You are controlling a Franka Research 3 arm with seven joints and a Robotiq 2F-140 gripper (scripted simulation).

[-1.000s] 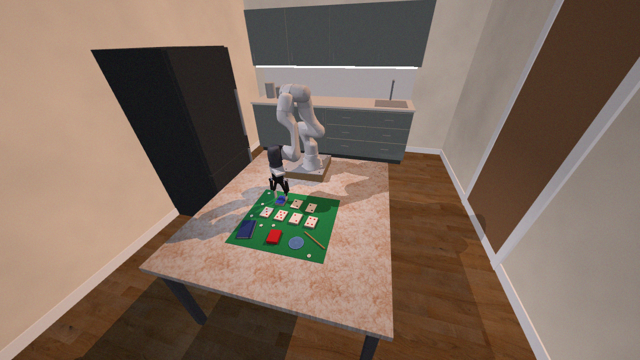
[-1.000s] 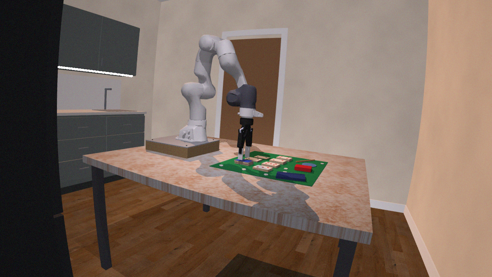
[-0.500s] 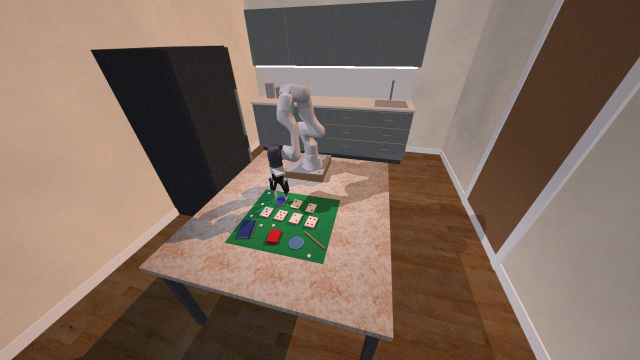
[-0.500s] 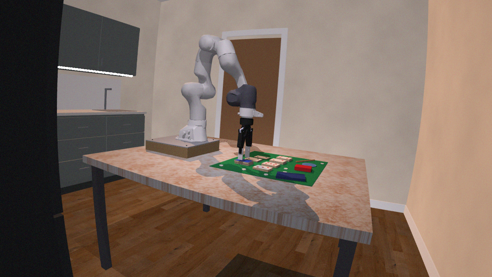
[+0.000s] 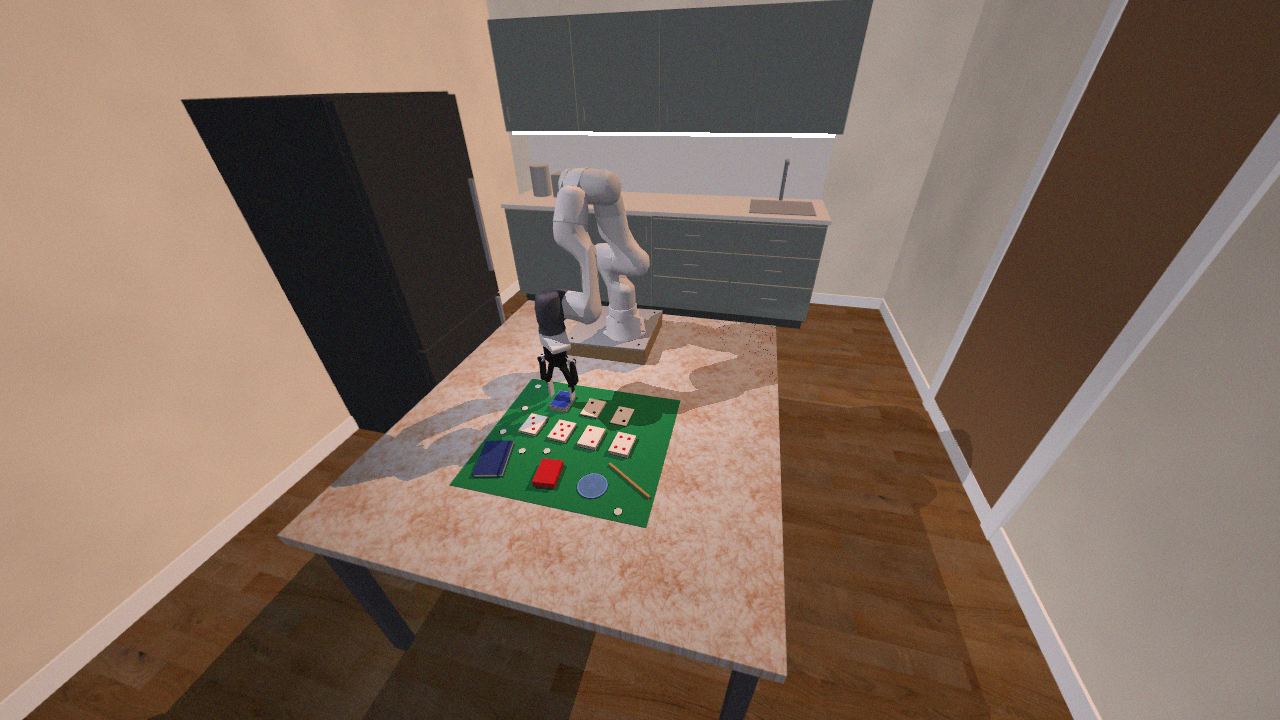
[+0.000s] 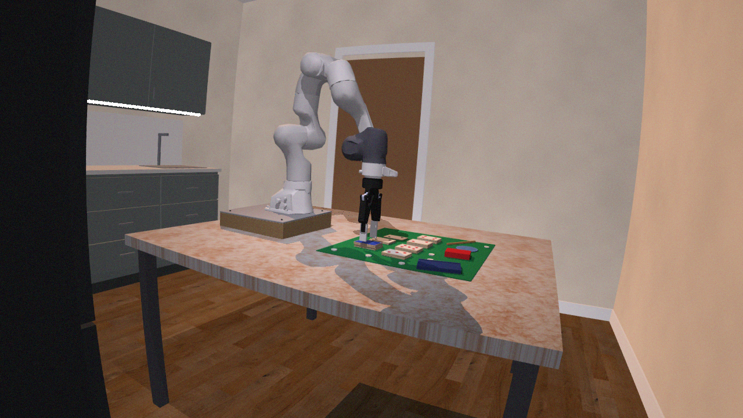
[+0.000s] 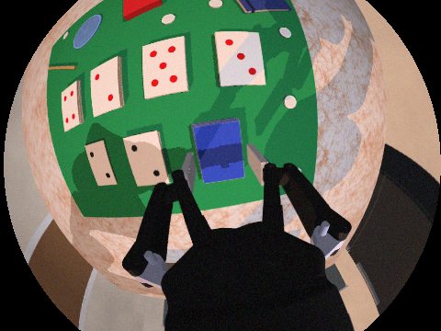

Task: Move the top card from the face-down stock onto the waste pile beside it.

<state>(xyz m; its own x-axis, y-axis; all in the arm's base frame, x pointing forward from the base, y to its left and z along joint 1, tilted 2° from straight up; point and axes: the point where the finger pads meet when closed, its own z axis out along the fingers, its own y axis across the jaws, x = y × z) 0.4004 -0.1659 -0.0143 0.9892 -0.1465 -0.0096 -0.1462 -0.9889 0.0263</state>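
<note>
The black-pip card is 230 mm to the left of my hand, 50 mm below it and 50 mm ahead of it. The rest, counted from my hand: green mat (170 mm ahead, 100 mm to the left, 70 mm below); dark blue box (290 mm ahead, 140 mm to the right, 50 mm below); red box (330 mm ahead, 50 mm to the left, 50 mm below).
</note>
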